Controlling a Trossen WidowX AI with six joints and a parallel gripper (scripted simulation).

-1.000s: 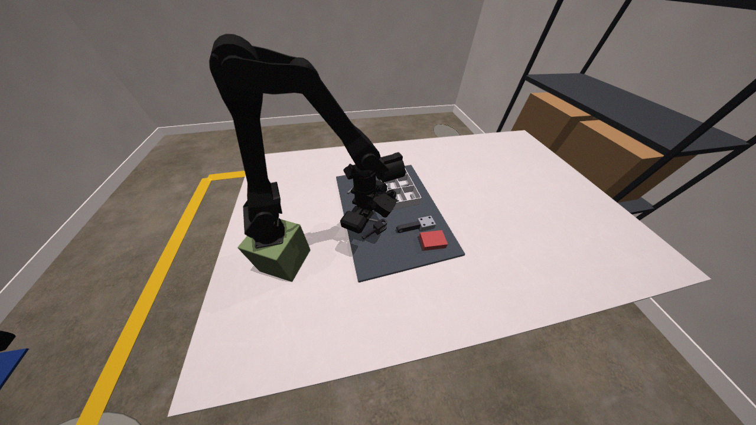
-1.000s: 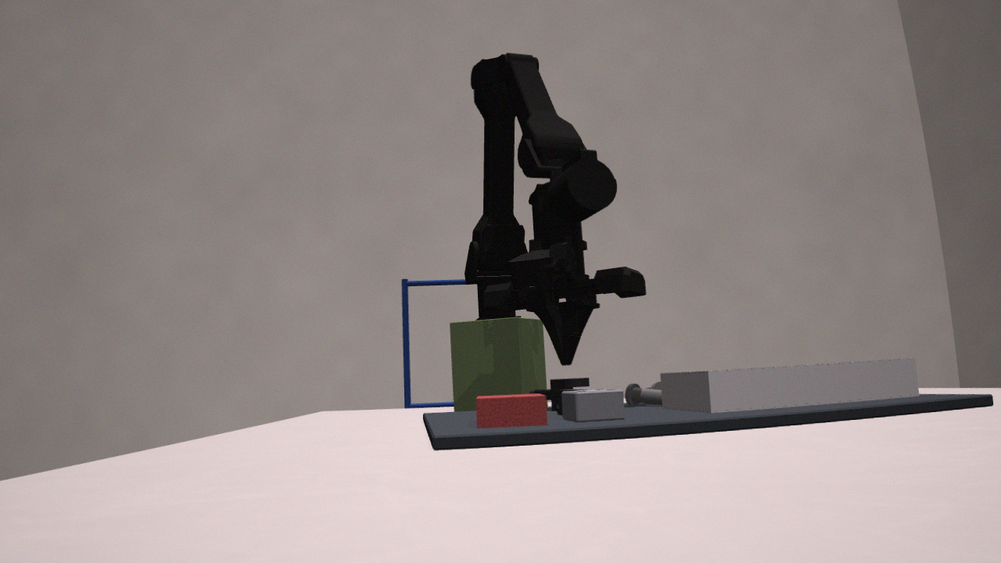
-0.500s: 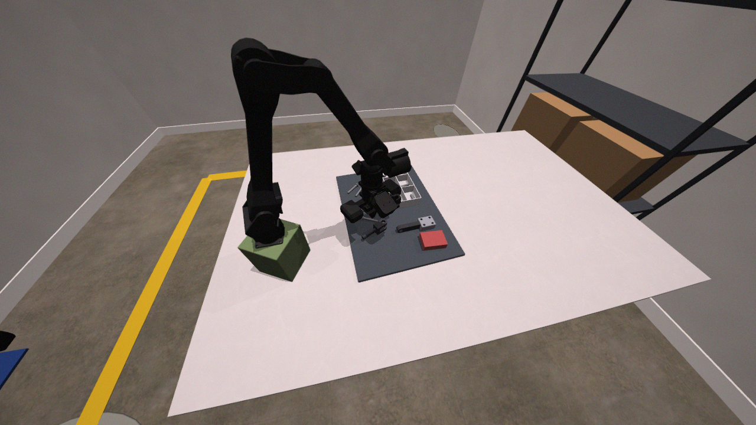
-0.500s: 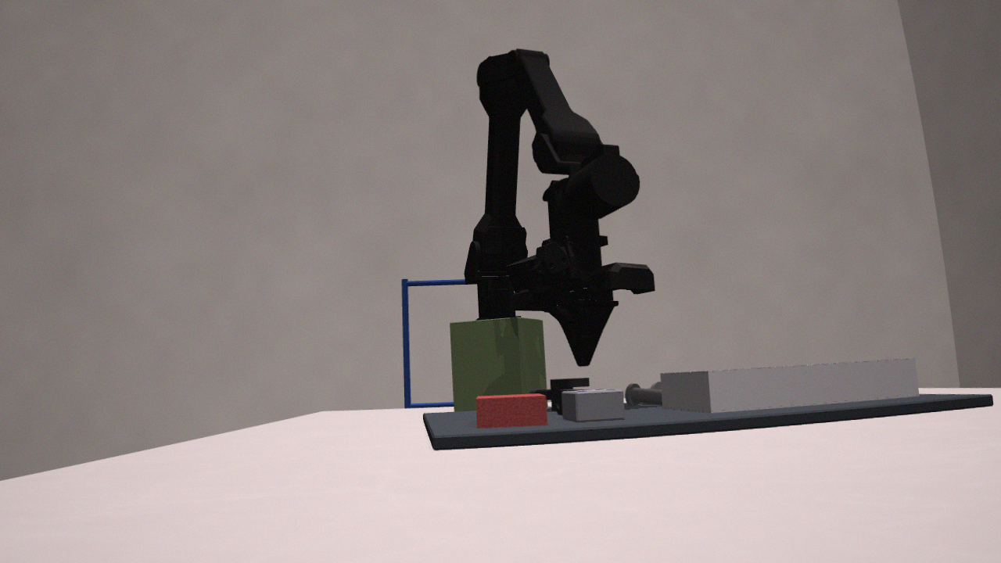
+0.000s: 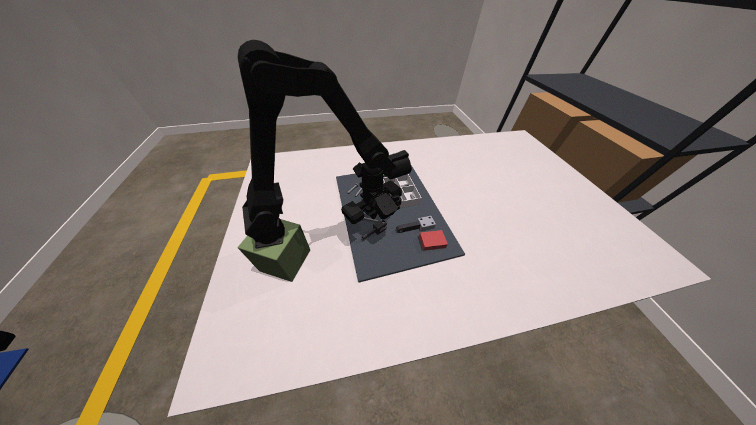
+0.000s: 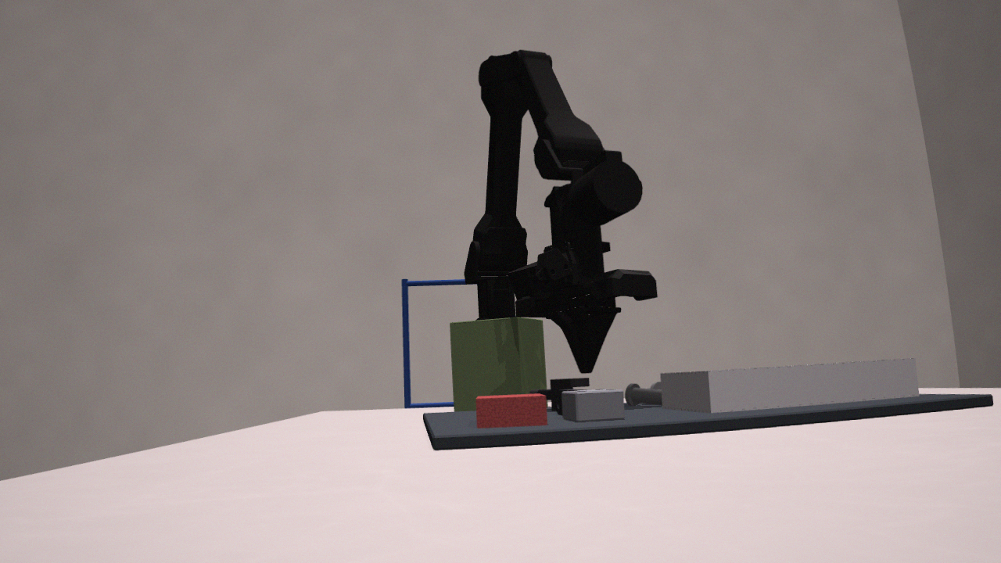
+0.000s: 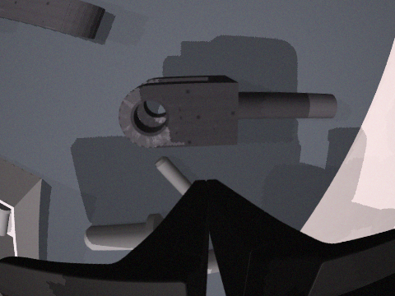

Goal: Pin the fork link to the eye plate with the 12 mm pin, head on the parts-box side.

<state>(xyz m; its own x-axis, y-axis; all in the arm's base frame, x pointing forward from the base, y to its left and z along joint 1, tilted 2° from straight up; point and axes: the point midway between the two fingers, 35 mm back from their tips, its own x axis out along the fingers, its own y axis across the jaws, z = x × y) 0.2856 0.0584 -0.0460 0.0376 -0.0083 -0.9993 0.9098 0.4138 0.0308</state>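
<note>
My hand is 6 cm above the fork link, 3 cm to the left of it and 1 cm short of it. Also, from my hand: grey mount: 17 cm ahead, 6 cm below, 4 cm to the right; then dark mat: 8 cm below, 8 cm ahead, 6 cm to the left; then eye plate: 10 cm ahead, 6 cm below, 4 cm to the right.
</note>
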